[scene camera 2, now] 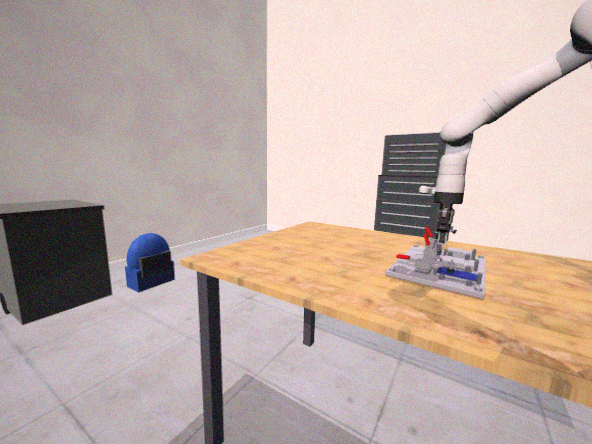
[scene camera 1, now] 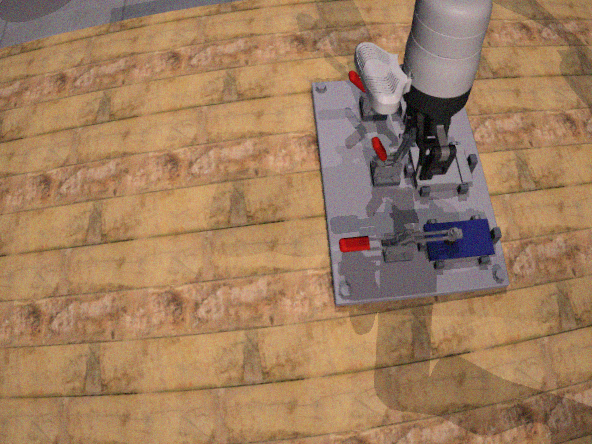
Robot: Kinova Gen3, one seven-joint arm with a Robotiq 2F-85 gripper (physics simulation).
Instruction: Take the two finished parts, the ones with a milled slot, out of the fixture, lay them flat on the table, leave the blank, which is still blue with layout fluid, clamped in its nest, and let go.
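Frame: origin at the arm's base, x ahead, y left, z up, level; centimetres.
Seen in the pictures: gripper, fingertip midpoint: (scene camera 2: 442, 242) (scene camera 1: 417, 155).
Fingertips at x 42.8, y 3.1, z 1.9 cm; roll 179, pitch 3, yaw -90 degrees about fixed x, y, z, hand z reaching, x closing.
Observation:
Offsets run from my fingertips to a thing's middle. "spot": to the spot under its first point. Level surfaces: height alone.
A grey fixture plate (scene camera 1: 334, 191) (scene camera 2: 406, 274) lies on the wooden table {dz -8.7 cm} (scene camera 1: 166, 215) (scene camera 2: 310, 272). In its near nest the blue blank {dx -4.9, dy +9.7, dz -6.1 cm} (scene camera 1: 470, 239) (scene camera 2: 454, 273) lies under a clamp whose red handle {dx +9.0, dy +9.4, dz -4.0 cm} (scene camera 1: 354, 243) is down flat. The middle nest holds a grey part {dx -4.6, dy -1.3, dz -5.8 cm} (scene camera 1: 449, 181), and the red handle {spot: dx +4.8, dy -0.8, dz +1.1 cm} (scene camera 1: 380, 148) of its clamp stands up. My gripper (scene camera 1: 432, 169) (scene camera 2: 443, 234) points down right over this middle part, with its fingers partly open and nothing between them. The arm hides the far nest and its part; only the far clamp's red handle {spot: dx +6.1, dy -11.8, dz +1.3 cm} (scene camera 1: 356, 80) shows.
Small stops and bolts stand around the nests on the plate. Behind the table stands a dark drawer cabinet (scene camera 2: 406, 191). On the floor to the left are a black cabinet (scene camera 2: 48, 257) and a blue domed object (scene camera 2: 148, 262).

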